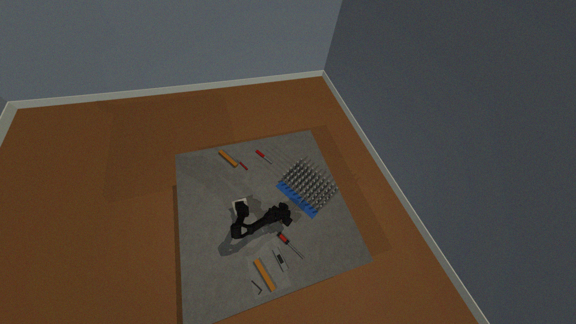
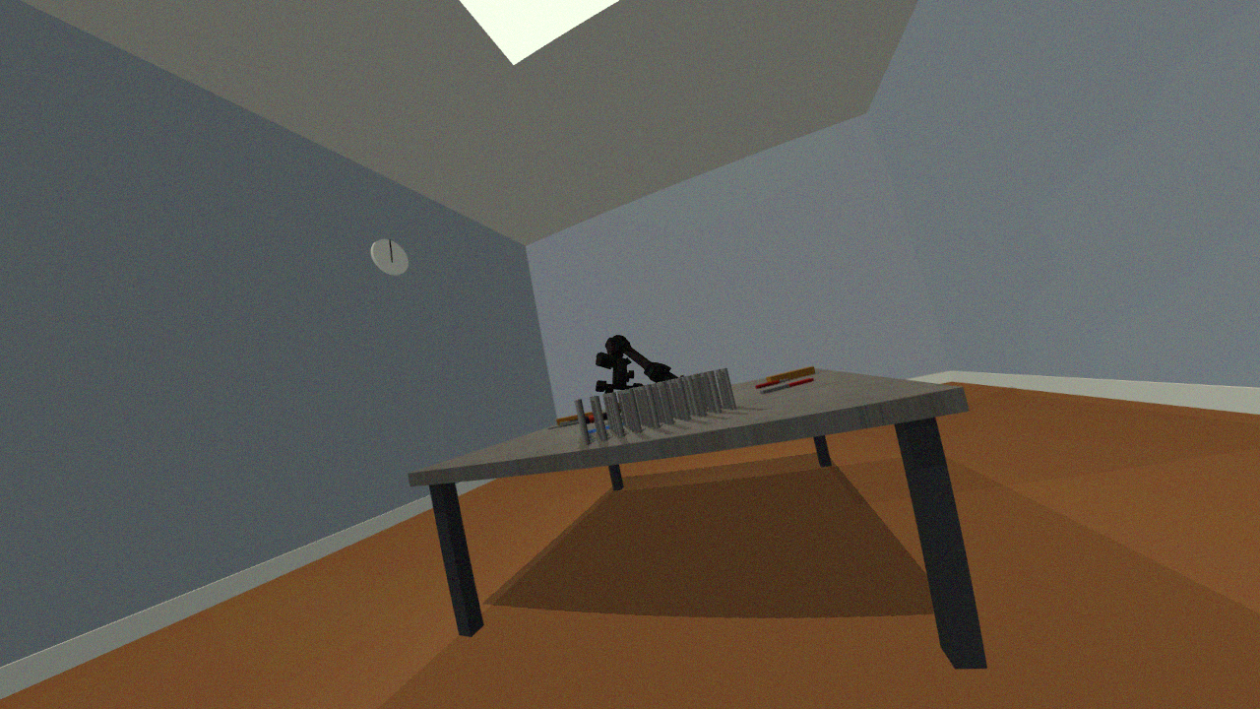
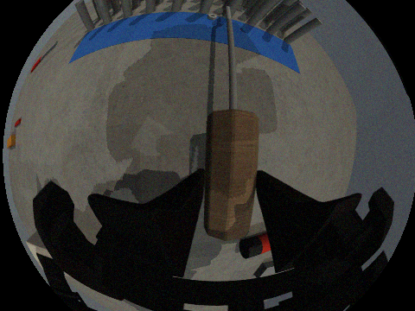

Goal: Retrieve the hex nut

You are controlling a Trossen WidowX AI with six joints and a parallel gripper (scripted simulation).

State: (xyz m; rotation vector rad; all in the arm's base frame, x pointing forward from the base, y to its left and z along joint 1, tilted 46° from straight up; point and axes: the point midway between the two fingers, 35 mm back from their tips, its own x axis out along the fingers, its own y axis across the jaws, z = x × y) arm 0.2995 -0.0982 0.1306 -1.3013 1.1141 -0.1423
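My gripper tip is 90 mm short of the hook tool and 60 mm to the right of it. Also, from my gripper tip: blue taped strip: 140 mm ahead, 150 mm to the left, 40 mm below; dark flat tool: 100 mm behind, 270 mm to the right, 30 mm below; thin red tool: 250 mm behind, 590 mm to the left, 40 mm below.
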